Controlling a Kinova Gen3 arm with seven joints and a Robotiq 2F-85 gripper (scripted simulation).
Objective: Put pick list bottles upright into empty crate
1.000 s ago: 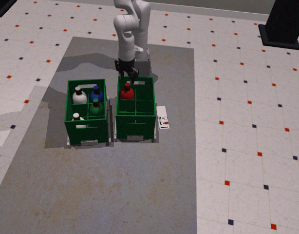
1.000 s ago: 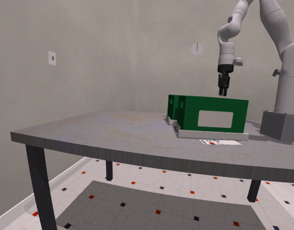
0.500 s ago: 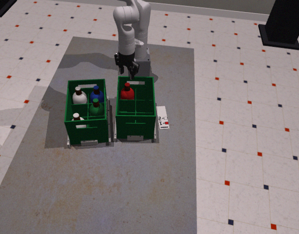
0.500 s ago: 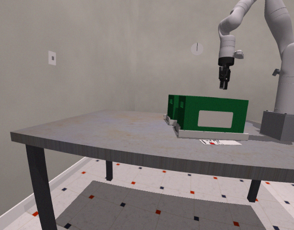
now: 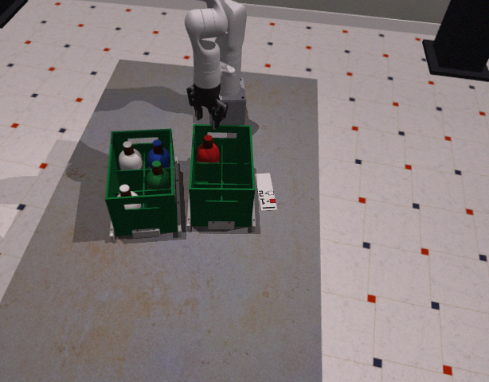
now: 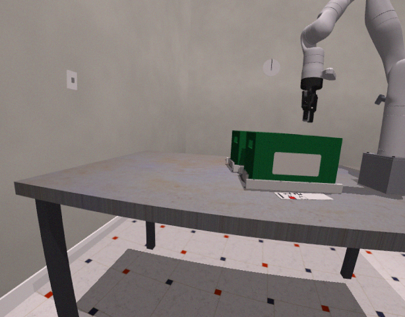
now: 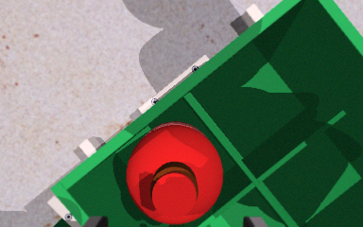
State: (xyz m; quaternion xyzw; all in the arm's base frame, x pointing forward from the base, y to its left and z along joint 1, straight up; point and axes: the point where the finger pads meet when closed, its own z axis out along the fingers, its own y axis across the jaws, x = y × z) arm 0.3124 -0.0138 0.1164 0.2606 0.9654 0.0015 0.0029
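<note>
My gripper is now 13 cm short of the green bottle, 13 cm to the left of it and 15 cm above it. From my hand the other things lie so: red-label bottle (15 cm below); then blue bottle (5 cm ahead, 15 cm to the right, 15 cm below); then pick list (5 cm ahead, 20 cm to the left, 24 cm below).
</note>
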